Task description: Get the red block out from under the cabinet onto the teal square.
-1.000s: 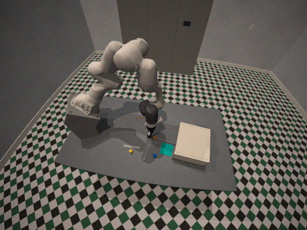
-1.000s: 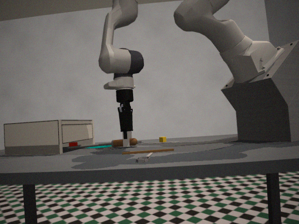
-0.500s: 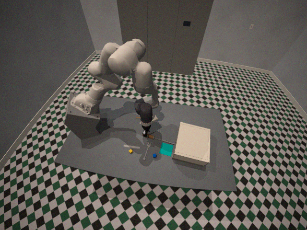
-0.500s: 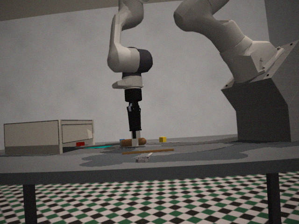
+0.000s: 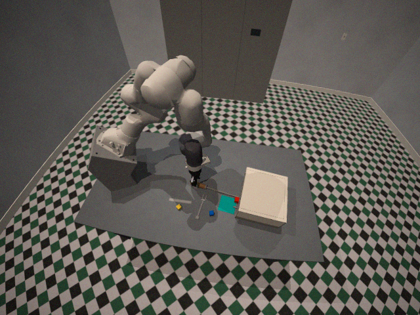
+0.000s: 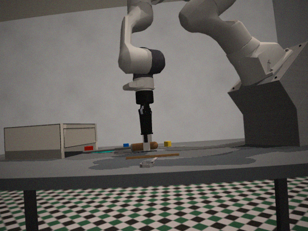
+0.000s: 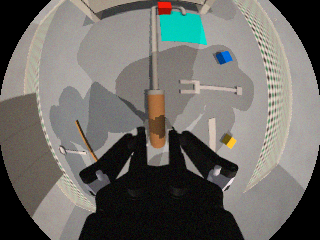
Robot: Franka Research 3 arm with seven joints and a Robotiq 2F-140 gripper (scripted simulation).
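The grey stick lies 12 cm to the right of my hand, 10 cm behind it and 4 cm below it. From my hand the other things lie so: grey forked tool: 15 cm to the right, 4 cm ahead, 3 cm below; hook tool: 13 cm ahead, 7 cm to the right, 2 cm below; yellow block: 16 cm to the right, 10 cm behind, 2 cm below.
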